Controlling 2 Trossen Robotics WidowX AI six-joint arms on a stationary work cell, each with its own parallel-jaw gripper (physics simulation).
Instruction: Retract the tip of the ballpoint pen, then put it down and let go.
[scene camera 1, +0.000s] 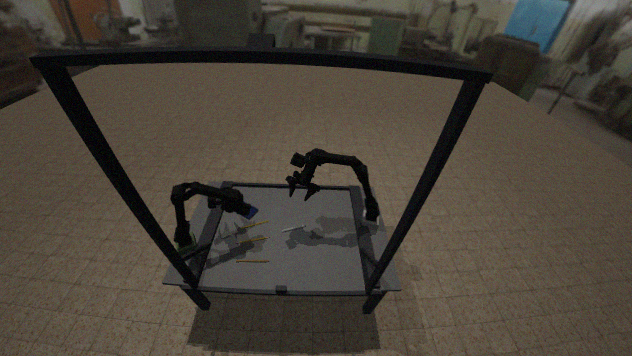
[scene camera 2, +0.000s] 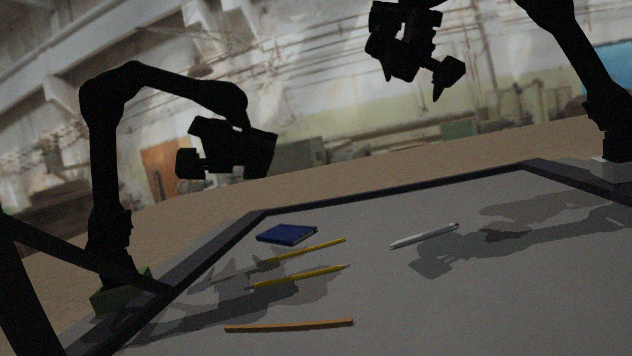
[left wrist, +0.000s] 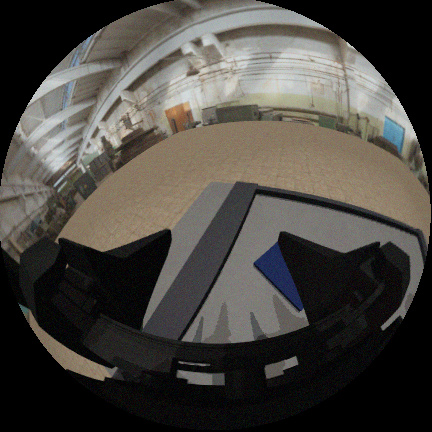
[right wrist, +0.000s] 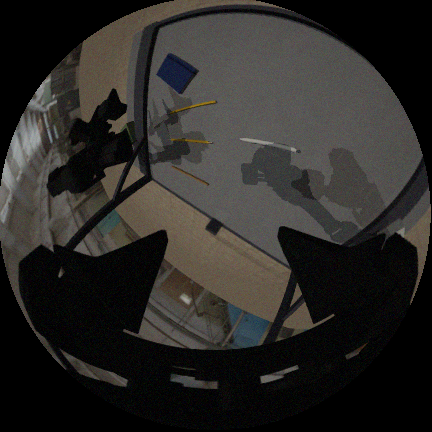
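A blue notebook (scene camera 2: 283, 234) is 690 mm from the lens, while the robot's left gripper (scene camera 2: 224, 177) is 670 mm from the lens. The right gripper (scene camera 2: 412, 90) is 500 mm from the lens.
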